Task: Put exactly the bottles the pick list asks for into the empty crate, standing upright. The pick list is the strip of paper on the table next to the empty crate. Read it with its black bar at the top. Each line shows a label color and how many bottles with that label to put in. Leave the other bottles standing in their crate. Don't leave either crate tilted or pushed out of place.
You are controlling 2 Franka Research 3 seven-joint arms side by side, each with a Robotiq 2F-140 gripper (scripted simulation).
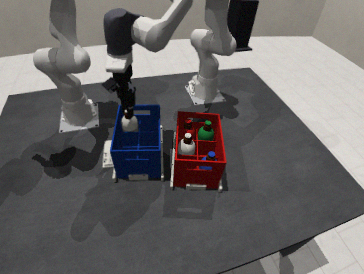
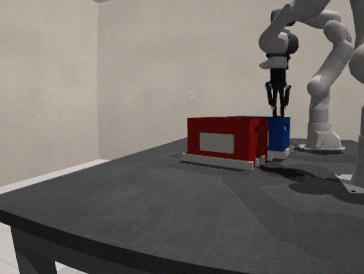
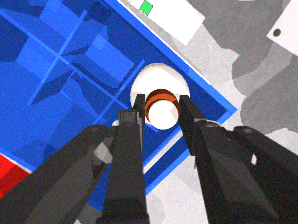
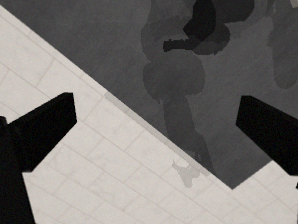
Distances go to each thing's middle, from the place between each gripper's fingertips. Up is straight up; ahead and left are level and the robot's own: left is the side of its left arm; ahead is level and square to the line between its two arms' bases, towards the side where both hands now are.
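Scene:
Red crate (image 2: 234, 138): my left hand is 240 mm to the right of it, 220 mm short of it and 110 mm above it. Measured from the same left hand, the blue crate (image 1: 126, 158) is 20 mm to the left, 100 mm ahead and 110 mm below.
From my right hand, the red crate is 270 mm ahead, 760 mm to the left and 420 mm below. Relative to the blue crate, my right gripper is 150 mm short of it, 540 mm to the right of it and 420 mm above it.

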